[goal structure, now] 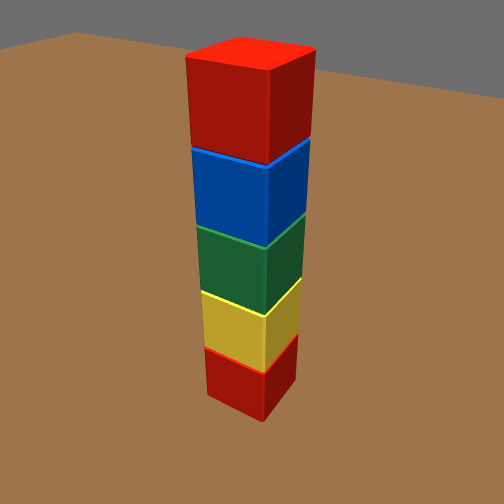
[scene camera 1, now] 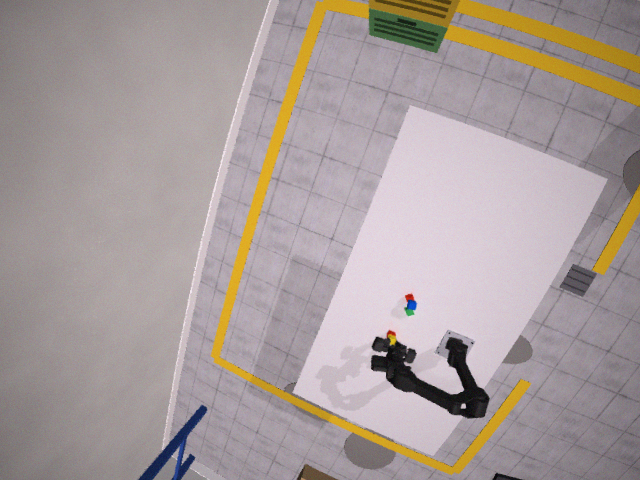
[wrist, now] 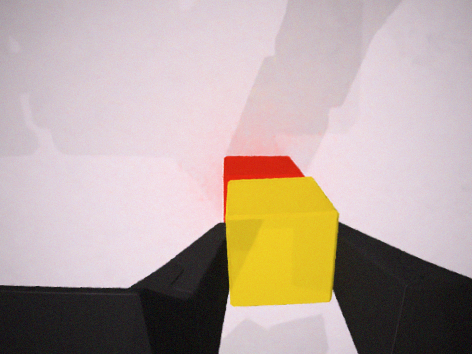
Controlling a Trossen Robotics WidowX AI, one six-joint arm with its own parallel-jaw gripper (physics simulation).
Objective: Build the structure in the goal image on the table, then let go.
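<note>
My gripper is shut on a yellow cube, with one black finger on each side of it. A red cube shows just beyond the yellow cube and is partly hidden by it; whether the two touch cannot be told. Farther up the white table, a second red cube, a blue cube and a green cube sit close together in a short row. The blue one partly covers its neighbours in this view.
The arm's base plate is on the table to the right of the cubes, and the arm bends around the lower right. The table's left edge runs to the left of the gripper. A green and yellow crate stack stands on the floor at the top.
</note>
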